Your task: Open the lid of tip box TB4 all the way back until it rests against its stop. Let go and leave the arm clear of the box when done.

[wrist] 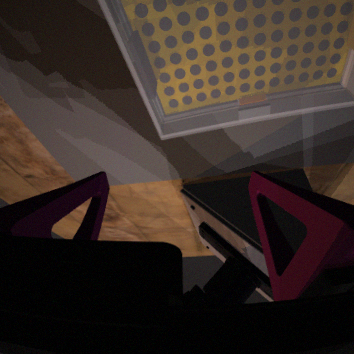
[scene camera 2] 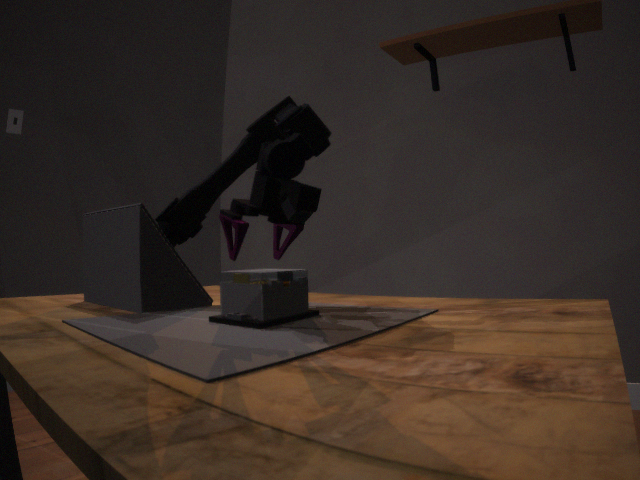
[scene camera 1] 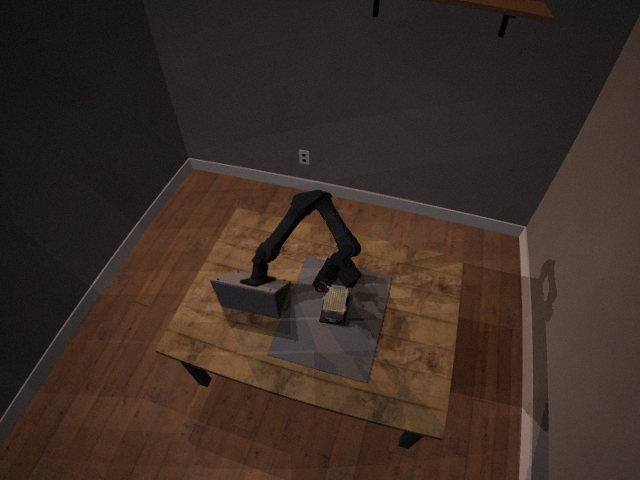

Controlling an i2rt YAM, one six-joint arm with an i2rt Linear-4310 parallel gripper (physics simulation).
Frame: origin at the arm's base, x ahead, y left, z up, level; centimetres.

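Seen in the pictures: gripper, fingertip midpoint: [wrist: 178, 178] [scene camera 2: 255, 259] [scene camera 1: 322, 282]; arm's base, origin of the base link: [wrist: 247, 265] [scene camera 2: 149, 255] [scene camera 1: 258, 281].
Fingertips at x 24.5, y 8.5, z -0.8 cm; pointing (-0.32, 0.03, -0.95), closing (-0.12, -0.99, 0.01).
Offsets run from my fingertips to a thing's top centre. "spot": to the spot under its first point. Level surfaces: height alone.
The tip box TB4 {dx +7.1, dy -4.5, dz -1.6 cm} [scene camera 1: 334, 305] [scene camera 2: 264, 298] [wrist: 240, 55] is a grey box with a yellow perforated rack, standing on a dark base on the mat. Its clear lid {spot: dx +9.6, dy -6.9, dz -1.6 cm} [scene camera 2: 264, 271] [wrist: 257, 113] lies closed over the top; the yellow rack shows through it in the wrist view. A small tab sits at the middle of the near edge in the wrist view. My gripper [scene camera 2: 254, 258] [wrist: 178, 178] is open and empty, its magenta fingers wide apart. It hangs a little above the box and beyond its edge, touching nothing that shows. No label is readable.
A grey mat {dz -9.3 cm} [scene camera 1: 310, 351] [scene camera 2: 191, 359] lies on the wooden table {dz -9.6 cm} [scene camera 1: 413, 330] [scene camera 2: 465, 423] under the box. The arm stands on a grey wedge-shaped pedestal [scene camera 1: 248, 302] [scene camera 2: 112, 258] beside the mat. A wall shelf [scene camera 1: 491, 6] [scene camera 2: 496, 32] hangs high on the back wall.
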